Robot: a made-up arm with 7 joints.
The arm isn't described. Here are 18 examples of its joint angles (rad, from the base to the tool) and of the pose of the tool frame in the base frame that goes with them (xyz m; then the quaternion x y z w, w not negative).
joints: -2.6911 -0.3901 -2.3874 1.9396 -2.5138 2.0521 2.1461
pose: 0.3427 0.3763 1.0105 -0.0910 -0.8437 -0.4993 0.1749
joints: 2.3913 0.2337 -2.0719 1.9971 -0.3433 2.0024 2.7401
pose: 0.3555 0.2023 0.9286 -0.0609 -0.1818 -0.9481 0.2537
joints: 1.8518 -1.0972 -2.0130 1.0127 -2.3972 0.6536 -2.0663
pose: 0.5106 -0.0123 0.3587 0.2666 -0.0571 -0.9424 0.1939
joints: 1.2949 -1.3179 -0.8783 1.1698 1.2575 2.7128 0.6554
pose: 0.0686 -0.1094 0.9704 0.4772 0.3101 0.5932 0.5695
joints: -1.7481 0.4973 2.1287 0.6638 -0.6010 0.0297 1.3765
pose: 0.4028 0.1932 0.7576 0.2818 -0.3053 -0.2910 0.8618
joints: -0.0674 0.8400 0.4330 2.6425 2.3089 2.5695 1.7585
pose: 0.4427 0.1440 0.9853 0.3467 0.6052 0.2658 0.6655
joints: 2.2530 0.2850 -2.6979 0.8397 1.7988 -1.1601 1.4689
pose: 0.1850 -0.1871 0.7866 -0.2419 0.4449 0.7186 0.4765
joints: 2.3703 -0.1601 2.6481 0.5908 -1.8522 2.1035 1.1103
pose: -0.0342 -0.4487 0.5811 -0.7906 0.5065 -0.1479 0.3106
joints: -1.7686 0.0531 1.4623 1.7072 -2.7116 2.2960 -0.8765
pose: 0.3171 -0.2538 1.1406 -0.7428 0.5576 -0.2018 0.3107
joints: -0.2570 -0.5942 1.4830 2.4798 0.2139 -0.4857 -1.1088
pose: -0.3978 0.2188 1.1310 -0.1421 0.9543 -0.0606 0.2557
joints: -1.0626 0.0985 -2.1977 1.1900 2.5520 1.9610 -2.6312
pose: -0.5412 -0.1133 0.9698 -0.9378 -0.2927 -0.0153 0.1860
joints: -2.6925 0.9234 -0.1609 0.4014 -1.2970 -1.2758 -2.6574
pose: -0.2059 -0.2563 0.3793 -0.5409 -0.0243 0.3986 0.7403
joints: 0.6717 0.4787 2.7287 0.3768 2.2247 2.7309 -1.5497
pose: -0.2582 -0.2041 0.9094 -0.2735 -0.9487 -0.0017 0.1588
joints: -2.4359 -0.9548 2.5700 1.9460 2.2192 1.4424 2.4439
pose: 0.6033 0.3901 0.5138 0.0495 0.7779 -0.6103 0.1413
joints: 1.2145 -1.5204 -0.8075 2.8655 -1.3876 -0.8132 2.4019
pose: -0.2676 -0.5554 0.7840 -0.5207 0.7031 0.1403 0.4636
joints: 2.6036 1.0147 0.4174 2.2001 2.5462 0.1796 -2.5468
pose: -0.7497 0.2480 0.5184 0.6878 -0.0200 0.6774 0.2601
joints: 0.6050 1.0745 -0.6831 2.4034 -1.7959 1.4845 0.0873
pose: 0.7723 0.1538 0.7147 -0.9389 -0.1453 0.1750 0.2584
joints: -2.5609 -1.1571 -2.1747 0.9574 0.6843 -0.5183 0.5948
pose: 0.0580 0.5164 0.3138 0.1678 0.0922 -0.1731 0.9661
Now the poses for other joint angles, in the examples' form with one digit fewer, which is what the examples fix.
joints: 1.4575 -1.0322 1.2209 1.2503 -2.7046 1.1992 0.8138
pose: -0.611 -0.071 0.867 -0.063 0.919 0.213 0.326
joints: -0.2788 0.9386 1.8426 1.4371 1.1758 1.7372 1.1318
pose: 0.106 0.404 0.973 0.161 0.759 0.305 0.552
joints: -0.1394 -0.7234 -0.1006 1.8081 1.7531 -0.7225 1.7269
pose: 0.019 -0.183 1.121 -0.881 -0.015 0.316 0.352
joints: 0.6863 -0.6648 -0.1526 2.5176 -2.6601 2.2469 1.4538
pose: -0.252 -0.285 1.137 0.218 0.259 0.917 0.210
